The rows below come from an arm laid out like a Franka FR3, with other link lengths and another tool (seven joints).
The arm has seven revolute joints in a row. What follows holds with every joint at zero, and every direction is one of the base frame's. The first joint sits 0.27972 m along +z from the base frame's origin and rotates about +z. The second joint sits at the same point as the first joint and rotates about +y. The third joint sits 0.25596 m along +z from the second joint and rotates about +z. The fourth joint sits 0.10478 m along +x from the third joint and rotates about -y. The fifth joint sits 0.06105 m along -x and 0.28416 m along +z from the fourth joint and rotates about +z. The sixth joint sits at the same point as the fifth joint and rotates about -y. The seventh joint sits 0.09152 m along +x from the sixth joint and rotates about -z. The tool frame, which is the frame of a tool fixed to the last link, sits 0.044 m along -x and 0.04 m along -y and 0.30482 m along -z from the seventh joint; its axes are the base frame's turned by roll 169.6, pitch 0 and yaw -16.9 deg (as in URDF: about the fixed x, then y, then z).
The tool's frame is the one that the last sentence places.
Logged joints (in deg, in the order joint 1, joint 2, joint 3, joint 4, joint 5, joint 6, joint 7), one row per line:
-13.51, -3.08, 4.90, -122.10, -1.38, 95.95, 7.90
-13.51, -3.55, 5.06, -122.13, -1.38, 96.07, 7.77
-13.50, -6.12, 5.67, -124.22, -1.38, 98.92, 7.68
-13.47, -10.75, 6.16, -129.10, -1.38, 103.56, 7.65
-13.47, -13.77, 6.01, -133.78, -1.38, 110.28, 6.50
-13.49, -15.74, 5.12, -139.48, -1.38, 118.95, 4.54
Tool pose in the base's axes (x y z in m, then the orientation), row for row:
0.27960, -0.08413, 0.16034, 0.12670, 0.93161, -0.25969, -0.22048
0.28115, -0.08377, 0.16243, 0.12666, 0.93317, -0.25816, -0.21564
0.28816, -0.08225, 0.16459, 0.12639, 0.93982, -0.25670, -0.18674
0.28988, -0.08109, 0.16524, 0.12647, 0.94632, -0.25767, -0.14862
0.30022, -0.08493, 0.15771, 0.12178, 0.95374, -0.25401, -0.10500
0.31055, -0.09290, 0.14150, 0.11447, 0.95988, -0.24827, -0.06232
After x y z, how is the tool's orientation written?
As a quaternion, w x y z.
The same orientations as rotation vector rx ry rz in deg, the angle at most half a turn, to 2 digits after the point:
155.38, -43.31, -36.77
155.64, -43.06, -35.97
156.78, -42.82, -31.15
157.85, -42.98, -24.79
159.52, -42.48, -17.56
161.22, -41.70, -10.47

